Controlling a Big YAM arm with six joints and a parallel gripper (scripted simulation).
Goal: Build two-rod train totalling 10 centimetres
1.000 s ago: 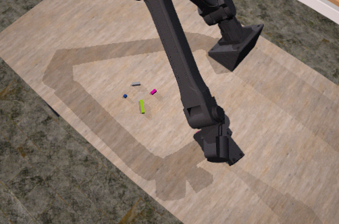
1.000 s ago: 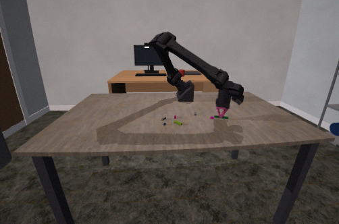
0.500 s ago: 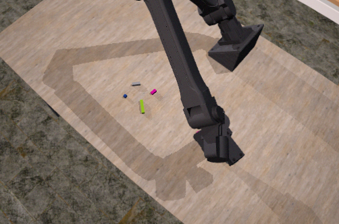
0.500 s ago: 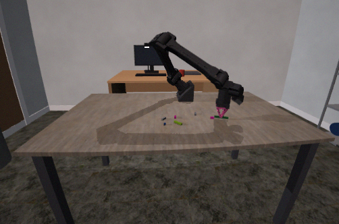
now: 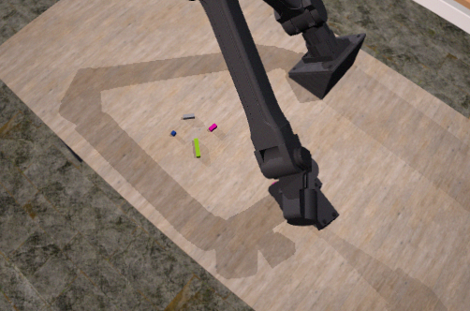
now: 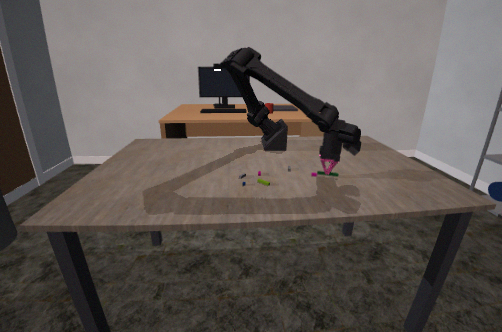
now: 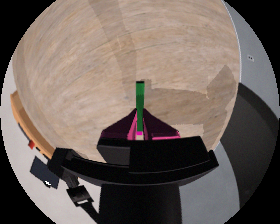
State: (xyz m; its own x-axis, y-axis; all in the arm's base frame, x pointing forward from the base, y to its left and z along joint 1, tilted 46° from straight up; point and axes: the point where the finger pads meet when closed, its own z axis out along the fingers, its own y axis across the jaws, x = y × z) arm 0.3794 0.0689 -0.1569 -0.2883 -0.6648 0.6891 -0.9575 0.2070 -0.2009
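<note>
The green rod is 10 mm below my hand. The rest, counted from my hand: blue rod (330 mm to the right, 40 mm ahead, 20 mm below); then lime rod (260 mm to the right, 40 mm ahead, 20 mm below).
</note>
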